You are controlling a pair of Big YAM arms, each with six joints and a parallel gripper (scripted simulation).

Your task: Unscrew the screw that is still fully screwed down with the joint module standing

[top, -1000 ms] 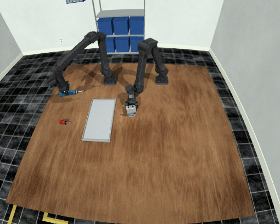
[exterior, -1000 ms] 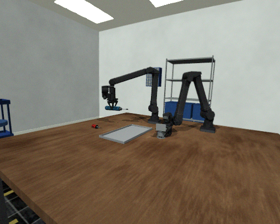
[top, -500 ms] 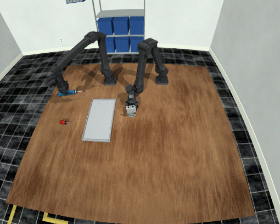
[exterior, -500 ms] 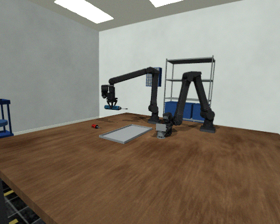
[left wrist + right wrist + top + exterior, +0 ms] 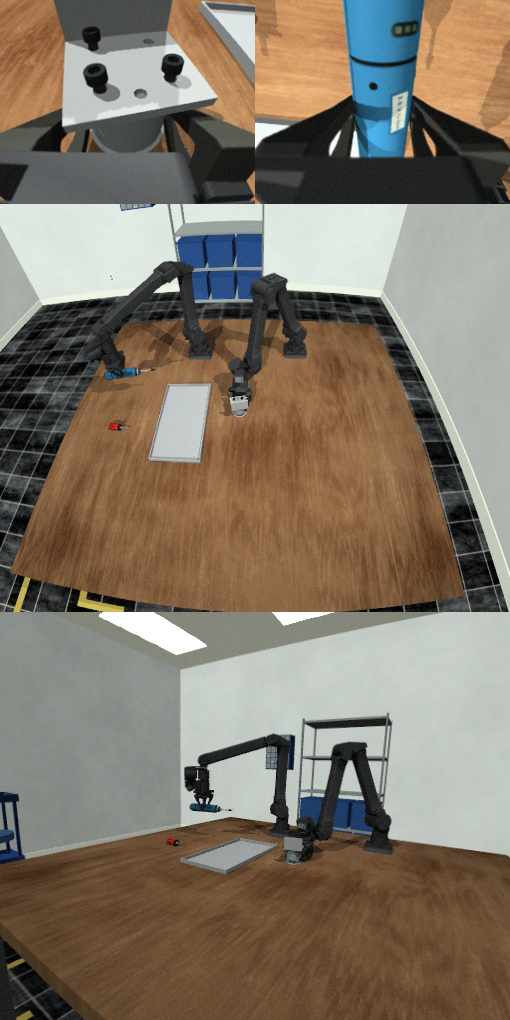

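Now: the grey bracket 50 mm above my left hand. From my left hand the other things lie so: screw (20 mm behind, 10 mm to the left, 50 mm above); flat grey tray (50 mm ahead, 260 mm to the right, 20 mm below); small red-handled tool (90 mm ahead, 560 mm to the right, 10 mm below).
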